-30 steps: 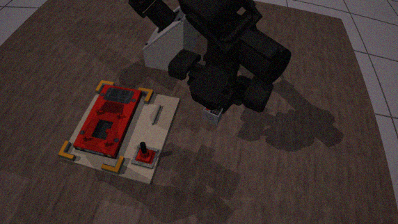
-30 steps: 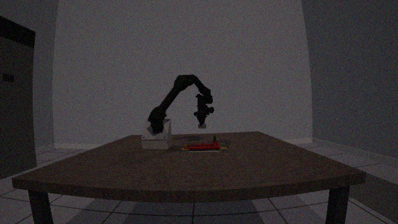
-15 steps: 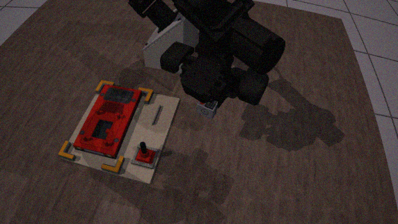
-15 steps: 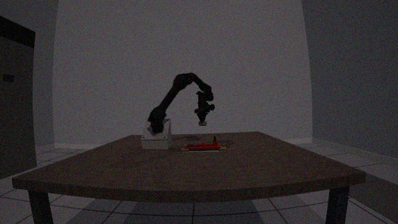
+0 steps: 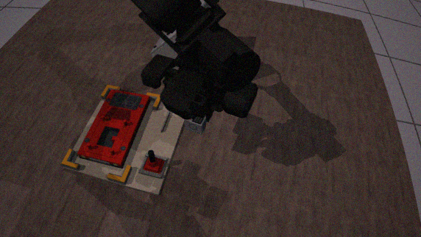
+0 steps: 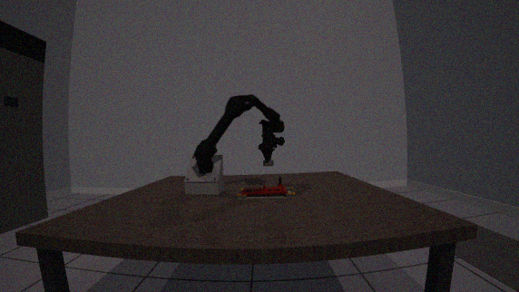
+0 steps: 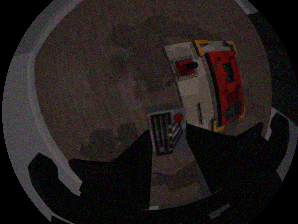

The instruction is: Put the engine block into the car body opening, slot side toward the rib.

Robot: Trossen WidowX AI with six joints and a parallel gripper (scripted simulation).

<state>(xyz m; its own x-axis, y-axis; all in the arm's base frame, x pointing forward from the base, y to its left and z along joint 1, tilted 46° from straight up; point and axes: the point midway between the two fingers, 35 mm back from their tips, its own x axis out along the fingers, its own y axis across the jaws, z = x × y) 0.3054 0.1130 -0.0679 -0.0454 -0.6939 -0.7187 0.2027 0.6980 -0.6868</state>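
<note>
The black upright peg lies 60 mm ahead of my gripper tip, 80 mm to the right of it and 100 mm below it. Also, from my gripper tip: grey engine block: 10 mm below.
</note>
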